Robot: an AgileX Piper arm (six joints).
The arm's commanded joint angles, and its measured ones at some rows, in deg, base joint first. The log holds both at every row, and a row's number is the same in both.
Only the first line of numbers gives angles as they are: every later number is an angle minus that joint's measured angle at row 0.
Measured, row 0:
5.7, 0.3, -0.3, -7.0, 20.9, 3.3
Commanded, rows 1 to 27:
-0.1, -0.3, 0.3, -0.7, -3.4, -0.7
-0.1, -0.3, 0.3, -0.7, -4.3, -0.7
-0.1, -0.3, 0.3, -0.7, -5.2, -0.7
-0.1, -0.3, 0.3, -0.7, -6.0, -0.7
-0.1, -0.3, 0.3, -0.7, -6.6, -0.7
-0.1, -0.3, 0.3, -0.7, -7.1, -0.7
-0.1, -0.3, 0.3, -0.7, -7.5, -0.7
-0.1, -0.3, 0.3, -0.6, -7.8, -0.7
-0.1, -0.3, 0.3, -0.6, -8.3, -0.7
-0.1, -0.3, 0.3, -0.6, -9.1, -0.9
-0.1, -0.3, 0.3, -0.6, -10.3, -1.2
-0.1, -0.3, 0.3, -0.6, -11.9, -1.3
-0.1, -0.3, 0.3, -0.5, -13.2, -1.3
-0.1, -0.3, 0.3, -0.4, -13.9, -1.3
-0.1, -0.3, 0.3, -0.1, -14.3, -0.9
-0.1, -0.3, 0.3, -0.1, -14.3, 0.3
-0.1, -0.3, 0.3, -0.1, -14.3, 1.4
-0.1, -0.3, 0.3, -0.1, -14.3, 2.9
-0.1, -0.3, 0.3, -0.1, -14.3, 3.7
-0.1, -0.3, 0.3, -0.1, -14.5, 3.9
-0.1, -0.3, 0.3, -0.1, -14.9, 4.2
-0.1, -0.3, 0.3, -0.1, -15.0, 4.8
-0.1, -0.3, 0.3, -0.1, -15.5, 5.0
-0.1, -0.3, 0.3, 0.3, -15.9, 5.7
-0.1, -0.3, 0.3, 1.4, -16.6, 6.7
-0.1, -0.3, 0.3, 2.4, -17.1, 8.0
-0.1, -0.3, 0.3, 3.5, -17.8, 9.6
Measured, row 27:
0.0, 0.0, 0.0, 0.7, -14.9, 5.3
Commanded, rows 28 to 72:
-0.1, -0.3, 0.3, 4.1, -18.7, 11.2
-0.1, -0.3, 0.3, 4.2, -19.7, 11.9
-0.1, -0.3, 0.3, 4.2, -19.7, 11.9
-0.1, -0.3, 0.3, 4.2, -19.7, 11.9
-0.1, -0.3, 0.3, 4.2, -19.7, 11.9
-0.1, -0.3, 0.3, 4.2, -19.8, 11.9
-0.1, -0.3, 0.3, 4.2, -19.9, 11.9
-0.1, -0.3, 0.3, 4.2, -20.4, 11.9
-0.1, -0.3, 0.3, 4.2, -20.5, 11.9
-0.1, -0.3, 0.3, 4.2, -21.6, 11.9
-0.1, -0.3, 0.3, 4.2, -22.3, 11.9
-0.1, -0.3, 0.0, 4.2, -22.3, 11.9
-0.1, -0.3, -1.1, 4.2, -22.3, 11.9
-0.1, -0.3, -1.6, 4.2, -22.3, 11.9
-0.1, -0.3, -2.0, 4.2, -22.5, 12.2
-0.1, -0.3, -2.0, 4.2, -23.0, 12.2
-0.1, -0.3, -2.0, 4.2, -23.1, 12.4
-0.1, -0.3, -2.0, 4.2, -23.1, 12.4
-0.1, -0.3, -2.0, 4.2, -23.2, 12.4
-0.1, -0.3, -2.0, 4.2, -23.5, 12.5
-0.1, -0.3, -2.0, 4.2, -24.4, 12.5
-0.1, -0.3, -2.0, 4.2, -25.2, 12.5
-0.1, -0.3, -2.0, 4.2, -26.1, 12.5
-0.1, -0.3, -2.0, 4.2, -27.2, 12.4
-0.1, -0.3, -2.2, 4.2, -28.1, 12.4
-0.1, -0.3, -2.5, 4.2, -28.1, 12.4
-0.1, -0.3, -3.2, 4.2, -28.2, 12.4
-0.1, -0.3, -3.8, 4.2, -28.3, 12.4
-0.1, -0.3, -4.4, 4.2, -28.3, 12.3
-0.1, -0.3, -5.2, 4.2, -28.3, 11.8
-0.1, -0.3, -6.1, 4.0, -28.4, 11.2
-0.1, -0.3, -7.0, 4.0, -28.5, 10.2
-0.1, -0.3, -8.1, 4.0, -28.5, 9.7
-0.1, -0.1, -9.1, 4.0, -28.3, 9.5
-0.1, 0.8, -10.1, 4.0, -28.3, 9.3
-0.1, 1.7, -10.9, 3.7, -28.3, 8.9
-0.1, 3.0, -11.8, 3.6, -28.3, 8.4
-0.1, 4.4, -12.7, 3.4, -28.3, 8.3
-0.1, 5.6, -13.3, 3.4, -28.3, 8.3
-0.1, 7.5, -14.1, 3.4, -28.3, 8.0
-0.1, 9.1, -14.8, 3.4, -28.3, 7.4
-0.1, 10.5, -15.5, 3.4, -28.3, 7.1
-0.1, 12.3, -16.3, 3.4, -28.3, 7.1
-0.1, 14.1, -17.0, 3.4, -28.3, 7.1
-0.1, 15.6, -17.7, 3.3, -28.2, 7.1
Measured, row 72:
0.0, 10.3, -15.3, 3.8, -28.0, 8.0
